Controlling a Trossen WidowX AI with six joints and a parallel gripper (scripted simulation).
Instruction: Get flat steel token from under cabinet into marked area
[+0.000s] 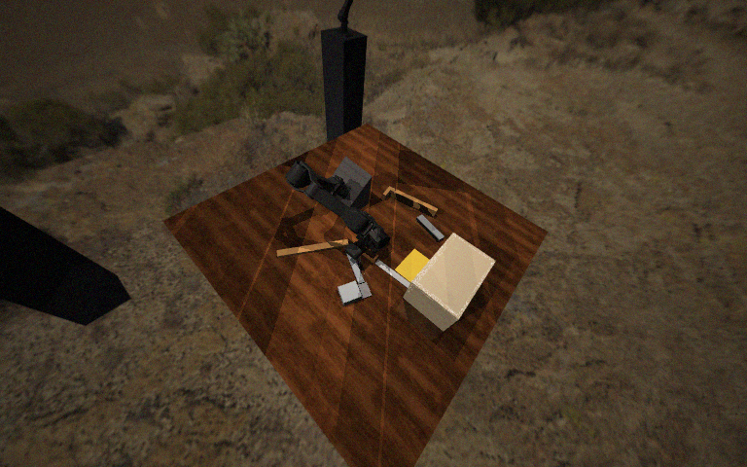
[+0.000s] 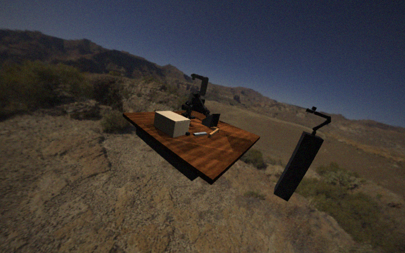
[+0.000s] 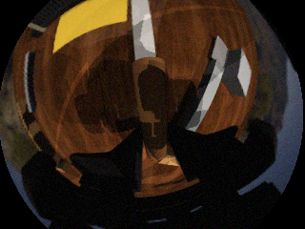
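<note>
Now: gripper tip 80 mm short of the grey scraper and 110 mm to the left of it. Round my gripper tip: wooden stick 160 mm behind, 140 mm to the right; grey block 100 mm ahead, 180 mm to the right, 10 mm above; grey bar 140 mm ahead, 330 mm to the left.
</note>
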